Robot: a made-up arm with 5 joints.
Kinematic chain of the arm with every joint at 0, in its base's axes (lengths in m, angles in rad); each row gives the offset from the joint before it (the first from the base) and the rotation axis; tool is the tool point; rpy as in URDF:
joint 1: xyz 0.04 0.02 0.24 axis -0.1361 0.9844 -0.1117
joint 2: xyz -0.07 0 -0.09 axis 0.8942 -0.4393 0.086
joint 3: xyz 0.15 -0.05 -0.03 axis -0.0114 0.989 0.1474
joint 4: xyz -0.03 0 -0.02 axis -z
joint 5: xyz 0.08 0 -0.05 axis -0.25 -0.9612 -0.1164
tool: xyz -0.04 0 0.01 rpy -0.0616 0.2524 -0.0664
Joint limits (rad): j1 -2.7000..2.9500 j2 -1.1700..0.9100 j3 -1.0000..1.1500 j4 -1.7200..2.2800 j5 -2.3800..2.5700
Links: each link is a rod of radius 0.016 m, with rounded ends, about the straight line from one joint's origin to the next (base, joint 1, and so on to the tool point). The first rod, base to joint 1, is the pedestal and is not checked.
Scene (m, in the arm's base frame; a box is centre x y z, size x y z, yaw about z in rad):
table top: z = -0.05
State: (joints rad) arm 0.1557 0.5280 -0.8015 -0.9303 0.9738
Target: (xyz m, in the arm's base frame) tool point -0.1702 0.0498 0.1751
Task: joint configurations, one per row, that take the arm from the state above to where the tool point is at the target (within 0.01 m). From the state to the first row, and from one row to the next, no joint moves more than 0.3 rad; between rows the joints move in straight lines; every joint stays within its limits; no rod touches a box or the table.
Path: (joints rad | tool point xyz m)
1: 0.4220 0.4976 -0.6909 -1.0288 1.0483 | 0.1294 0.0424 0.0436
2: 0.6882 0.4672 -0.5803 -1.1274 1.1229 | 0.0603 0.0397 0.0218
3: 0.9545 0.4368 -0.4698 -1.2259 1.1974 | -0.0136 0.0382 0.0251
4: 1.2207 0.4065 -0.3592 -1.3245 1.2720 | -0.0828 0.0389 0.0544
5: 1.4870 0.3761 -0.2486 -1.4230 1.3465 | -0.1377 0.0427 0.1066
6: 1.7532 0.3457 -0.1380 -1.5216 1.4211 | -0.1702 0.0498 0.1751

